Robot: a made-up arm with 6 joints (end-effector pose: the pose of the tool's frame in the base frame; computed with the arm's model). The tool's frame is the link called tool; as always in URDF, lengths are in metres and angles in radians.
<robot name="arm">
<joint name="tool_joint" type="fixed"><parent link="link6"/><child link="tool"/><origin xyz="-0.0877 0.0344 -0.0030" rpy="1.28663 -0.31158 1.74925"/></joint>
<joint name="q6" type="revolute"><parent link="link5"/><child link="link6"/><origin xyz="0.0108 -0.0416 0.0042" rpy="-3.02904 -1.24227 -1.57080"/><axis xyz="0 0 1"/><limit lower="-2.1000" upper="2.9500"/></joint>
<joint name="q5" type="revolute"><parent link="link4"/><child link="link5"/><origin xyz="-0.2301 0.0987 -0.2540" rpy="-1.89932 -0.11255 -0.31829"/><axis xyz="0 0 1"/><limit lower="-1.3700" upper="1.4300"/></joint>
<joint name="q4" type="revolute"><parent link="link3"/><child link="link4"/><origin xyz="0.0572 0.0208 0.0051" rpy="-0.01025 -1.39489 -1.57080"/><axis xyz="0 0 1"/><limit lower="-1.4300" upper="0.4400"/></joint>
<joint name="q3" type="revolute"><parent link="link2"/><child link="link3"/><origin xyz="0.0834 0.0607 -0.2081" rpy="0.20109 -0.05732 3.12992"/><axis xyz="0 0 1"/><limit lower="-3.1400" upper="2.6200"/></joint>
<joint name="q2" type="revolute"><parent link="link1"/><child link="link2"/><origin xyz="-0.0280 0.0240 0.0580" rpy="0.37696 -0.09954 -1.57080"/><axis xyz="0 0 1"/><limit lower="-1.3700" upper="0.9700"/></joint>
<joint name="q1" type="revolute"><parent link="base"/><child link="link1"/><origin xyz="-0.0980 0.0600 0.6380" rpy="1.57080 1.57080 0.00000"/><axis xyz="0 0 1"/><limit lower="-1.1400" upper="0.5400"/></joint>
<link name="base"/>
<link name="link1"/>
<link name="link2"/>
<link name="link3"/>
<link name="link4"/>
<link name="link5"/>
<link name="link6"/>
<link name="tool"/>
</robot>
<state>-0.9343 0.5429 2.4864 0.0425 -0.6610 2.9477</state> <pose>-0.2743 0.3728 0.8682 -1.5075 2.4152 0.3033</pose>
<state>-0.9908 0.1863 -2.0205 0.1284 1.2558 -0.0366</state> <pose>-0.3806 0.4190 0.7240 1.7641 0.6010 -1.4366</pose>
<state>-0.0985 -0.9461 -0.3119 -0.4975 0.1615 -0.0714</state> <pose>-0.2650 0.3648 0.3020 1.6859 0.8133 -0.3082</pose>
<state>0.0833 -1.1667 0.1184 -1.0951 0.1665 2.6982</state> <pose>-0.2270 0.0721 0.3404 -1.6131 -1.5786 -1.9344</pose>
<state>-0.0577 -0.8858 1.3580 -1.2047 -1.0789 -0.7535</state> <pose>0.2536 0.2217 0.5247 0.8878 0.0780 -0.2723</pose>
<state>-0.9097 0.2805 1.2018 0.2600 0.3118 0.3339</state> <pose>-0.1903 0.4445 0.4775 0.6614 0.5020 2.5185</pose>
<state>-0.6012 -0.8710 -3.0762 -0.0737 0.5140 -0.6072</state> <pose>-0.1392 0.5432 0.7624 0.4639 -0.9969 2.4704</pose>
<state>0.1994 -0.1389 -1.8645 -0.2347 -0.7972 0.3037</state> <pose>-0.3343 0.4248 0.3722 -1.9632 -2.0845 0.3395</pose>
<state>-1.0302 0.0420 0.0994 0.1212 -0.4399 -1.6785</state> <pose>-0.3012 0.4988 0.3695 0.9474 0.7131 -0.1367</pose>
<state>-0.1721 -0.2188 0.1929 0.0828 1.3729 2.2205</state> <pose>-0.1385 0.3349 0.2257 -0.4105 0.3686 3.0543</pose>
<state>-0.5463 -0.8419 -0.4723 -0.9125 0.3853 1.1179</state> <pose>-0.4515 0.2598 0.4815 2.1089 1.3333 0.0175</pose>
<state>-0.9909 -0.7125 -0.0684 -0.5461 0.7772 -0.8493</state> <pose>-0.3765 0.2911 0.4015 1.0223 0.2422 -0.9568</pose>
